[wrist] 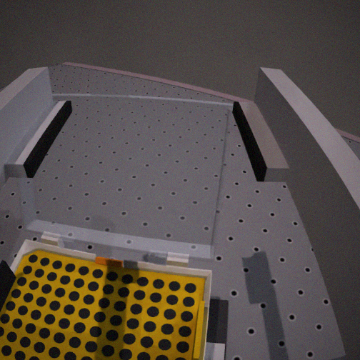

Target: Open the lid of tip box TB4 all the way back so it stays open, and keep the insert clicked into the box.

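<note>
The white tip box (208,300) is at the lower left of the wrist view; its front and label are out of view. Its yellow insert (109,303) lies inside the walls and looks level. An orange clip (109,261) shows at the back wall. The clear lid (120,240) is raised at the hinge side and tipped back, away from the box. Its far edge shows as a thin pale line; its exact angle is hard to tell. My gripper (150,85) is shut and empty, its two black-padded fingers still some way apart, with the see-through lid showing beyond the gap.
The box stands on a grey perforated deck (250,220) with a pinkish far edge. A dark block (218,315) stands against the box's right side, and part of another dark piece (6,280) shows at its left. Shadows fall on the insert and deck.
</note>
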